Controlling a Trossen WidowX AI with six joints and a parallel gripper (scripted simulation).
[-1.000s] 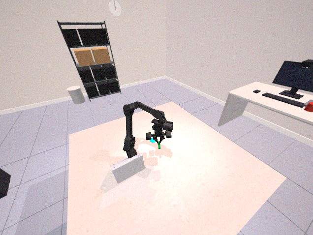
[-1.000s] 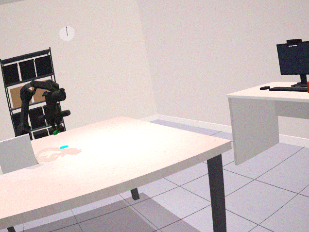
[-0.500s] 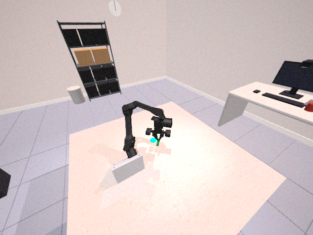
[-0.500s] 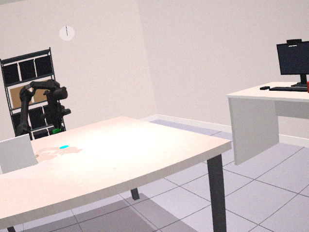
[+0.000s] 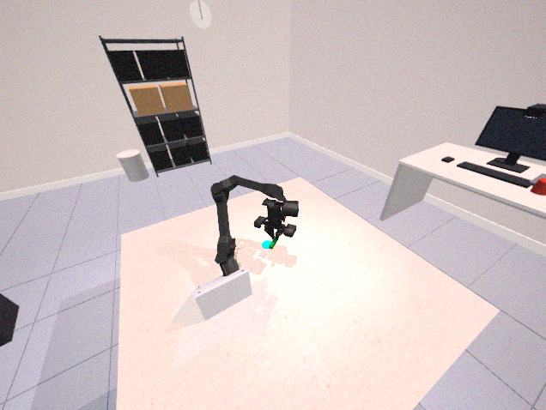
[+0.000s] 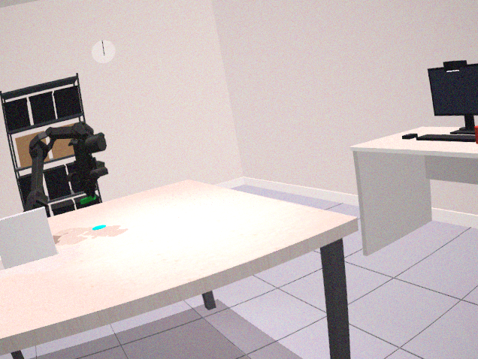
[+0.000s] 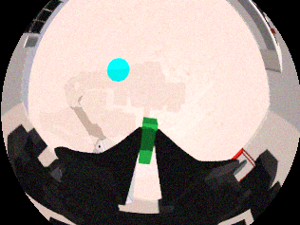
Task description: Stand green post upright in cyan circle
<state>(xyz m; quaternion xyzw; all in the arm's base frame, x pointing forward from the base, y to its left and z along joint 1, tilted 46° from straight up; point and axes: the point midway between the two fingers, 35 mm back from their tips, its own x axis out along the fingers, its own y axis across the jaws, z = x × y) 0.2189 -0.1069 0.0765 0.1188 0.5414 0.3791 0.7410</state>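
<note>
Now: gripper tip 140 mm above the cyan circle, 110 mm to the right of it and 30 mm short of it. The rest, counted from my gripper tip: green post: 20 mm behind, 10 mm to the right.
</note>
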